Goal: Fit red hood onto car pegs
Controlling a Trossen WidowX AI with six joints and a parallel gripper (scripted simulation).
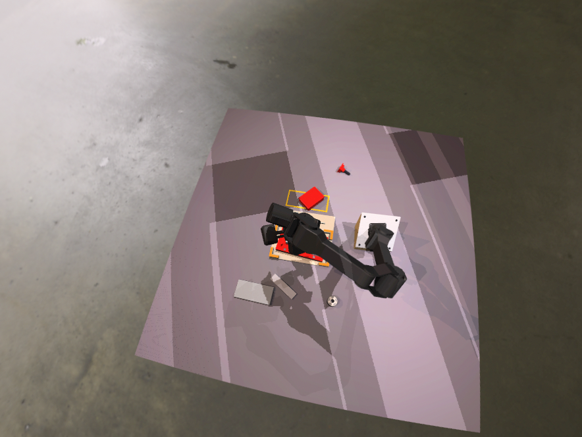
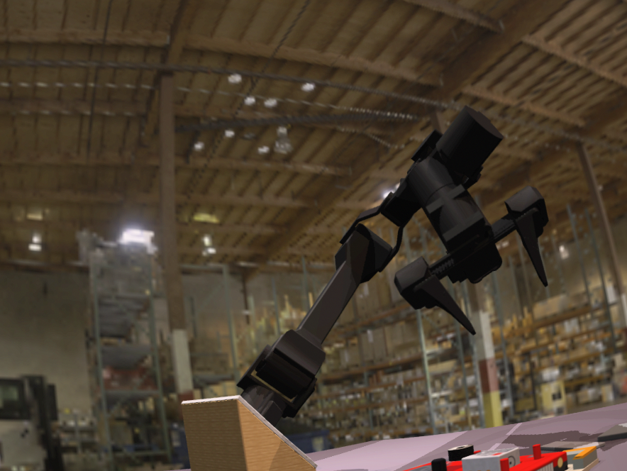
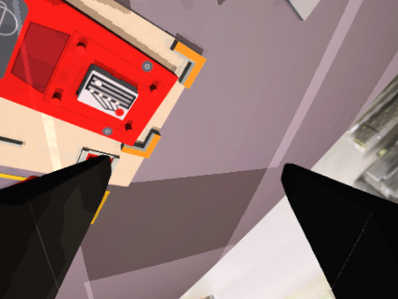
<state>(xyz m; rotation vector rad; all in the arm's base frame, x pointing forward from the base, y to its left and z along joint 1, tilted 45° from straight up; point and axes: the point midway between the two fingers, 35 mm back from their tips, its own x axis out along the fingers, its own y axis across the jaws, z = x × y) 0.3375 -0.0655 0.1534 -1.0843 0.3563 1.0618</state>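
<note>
Now: gripper tip 11 cm past the red hood, 24 cm to the left of it and 17 cm above it. The rest, counted from my gripper tip: grey plate: 12 cm ahead, 18 cm to the left, 18 cm below; then grey bar: 15 cm to the left, 18 cm below.
</note>
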